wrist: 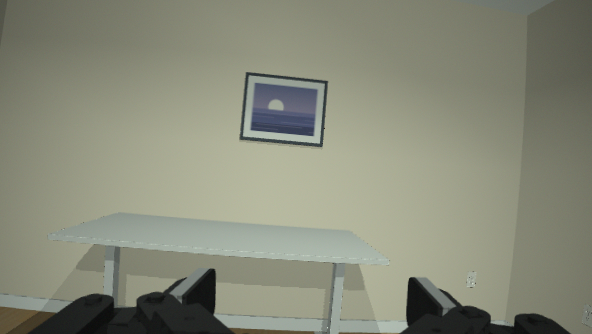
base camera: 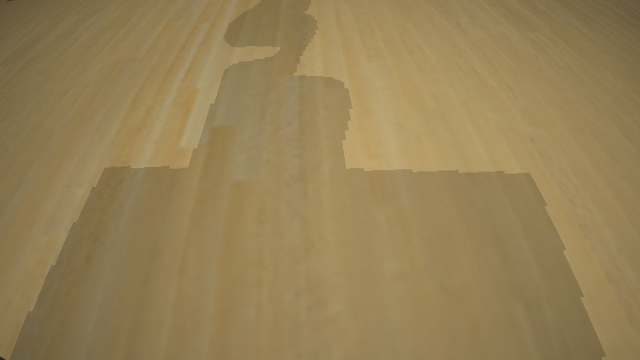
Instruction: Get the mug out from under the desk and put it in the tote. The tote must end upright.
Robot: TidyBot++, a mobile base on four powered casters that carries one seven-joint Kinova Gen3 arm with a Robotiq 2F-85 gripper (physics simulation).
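Places are measured from the arm's base along level axes (x back, y left, z down), in millimetres.
Pixels of known places: gripper, fingertip midpoint: (wrist: 310,295).
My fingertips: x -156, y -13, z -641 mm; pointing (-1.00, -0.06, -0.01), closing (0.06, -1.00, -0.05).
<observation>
Behind a point stands the place of what it marks.
A white desk (wrist: 220,237) {x -1749, y 332, z -323 mm} stands against the wall in the lower left and middle of the wrist view, with its top and two front legs showing. My gripper (wrist: 310,295) {x -156, y -13, z -641 mm} is open, with its two black fingers wide apart at the bottom of the wrist view and no object between them. The fingers overlap the space under the desk in the picture, and the lowest part of that space is cut off by the frame's edge. The mug and the tote do not show in either view.
A framed sunset picture (wrist: 284,109) {x -2290, y 86, z -1086 mm} hangs on the wall above the desk. A wall outlet (wrist: 471,279) {x -2437, y -1377, z -5 mm} is right of the desk, and a side wall (wrist: 560,165) {x -2102, y -1743, z -872 mm} meets the back wall at the right. The base camera shows wooden floor (base camera: 450,115) {x -597, y -178, z 397 mm} with the robot's shadow on it.
</observation>
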